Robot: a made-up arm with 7 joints. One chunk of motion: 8 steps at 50 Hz.
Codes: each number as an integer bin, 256 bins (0 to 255) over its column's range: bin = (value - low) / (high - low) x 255, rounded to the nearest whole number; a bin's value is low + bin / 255 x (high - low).
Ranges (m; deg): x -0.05..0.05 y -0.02..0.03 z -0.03..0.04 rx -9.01..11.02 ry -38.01..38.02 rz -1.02..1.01
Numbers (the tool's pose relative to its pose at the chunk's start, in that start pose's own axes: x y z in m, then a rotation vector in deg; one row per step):
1: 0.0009 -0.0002 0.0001 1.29 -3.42 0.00
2: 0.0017 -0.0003 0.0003 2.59 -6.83 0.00
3: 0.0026 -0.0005 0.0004 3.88 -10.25 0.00
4: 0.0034 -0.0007 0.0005 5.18 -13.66 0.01
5: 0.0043 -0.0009 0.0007 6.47 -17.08 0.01
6: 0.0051 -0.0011 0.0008 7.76 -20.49 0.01
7: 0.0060 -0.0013 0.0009 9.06 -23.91 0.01
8: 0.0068 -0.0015 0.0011 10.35 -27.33 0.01
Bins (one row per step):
1: 130 101 110 131 116 128
2: 132 100 110 148 105 128
3: 134 99 111 164 93 128
4: 136 98 111 181 82 129
5: 138 97 112 197 70 129
6: 141 96 112 213 59 129
7: 143 95 113 230 47 129
8: 145 94 113 246 36 129

